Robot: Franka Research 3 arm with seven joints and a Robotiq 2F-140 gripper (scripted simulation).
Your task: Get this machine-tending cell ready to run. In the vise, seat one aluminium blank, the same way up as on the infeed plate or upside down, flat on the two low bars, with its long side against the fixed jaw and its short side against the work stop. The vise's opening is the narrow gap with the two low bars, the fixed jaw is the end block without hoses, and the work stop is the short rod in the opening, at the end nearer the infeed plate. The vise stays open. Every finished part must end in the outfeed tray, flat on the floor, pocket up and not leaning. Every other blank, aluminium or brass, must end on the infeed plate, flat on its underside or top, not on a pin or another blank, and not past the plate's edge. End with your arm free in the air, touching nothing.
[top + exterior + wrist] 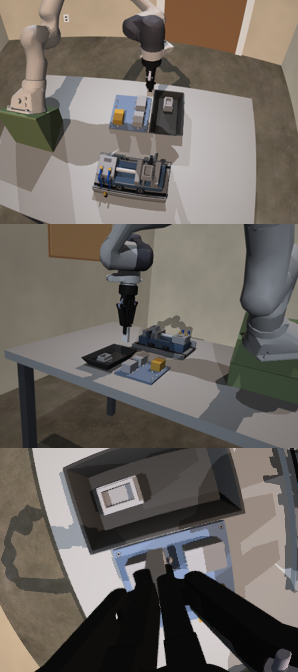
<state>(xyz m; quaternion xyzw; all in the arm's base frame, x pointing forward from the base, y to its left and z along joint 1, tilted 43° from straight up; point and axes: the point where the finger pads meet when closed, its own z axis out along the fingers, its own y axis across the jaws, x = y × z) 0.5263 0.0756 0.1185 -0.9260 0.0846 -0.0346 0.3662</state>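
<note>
Right now my hand is 5 cm past the aluminium blank, 6 cm to the left of it and 13 cm above it. Round my hand: brass blank 14 cm behind, 5 cm to the right, 13 cm below; blue vise 7 cm behind, 34 cm to the right, 11 cm below.
</note>
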